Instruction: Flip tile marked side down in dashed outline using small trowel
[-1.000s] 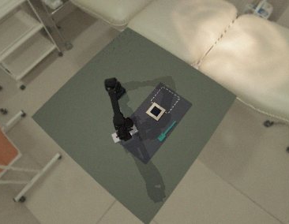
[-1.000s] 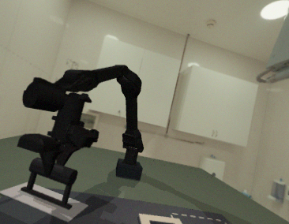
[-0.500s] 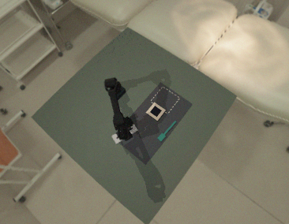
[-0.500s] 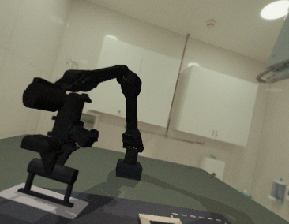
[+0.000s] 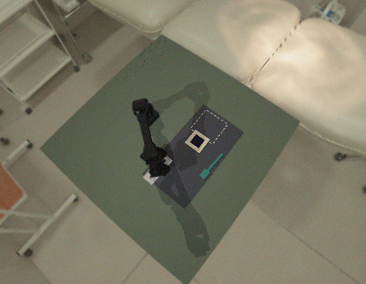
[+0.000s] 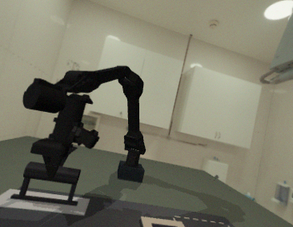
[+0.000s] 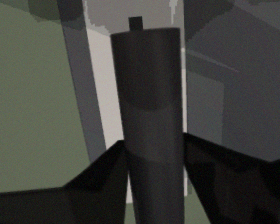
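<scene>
My gripper tip is 7 cm short of the dark grey mat, 25 cm to the right of it and 8 cm above it. Round my gripper tip: teal trowel: 21 cm ahead, 25 cm to the left, 6 cm below; tan tile: 2 cm ahead, 31 cm to the left, 6 cm below.
</scene>
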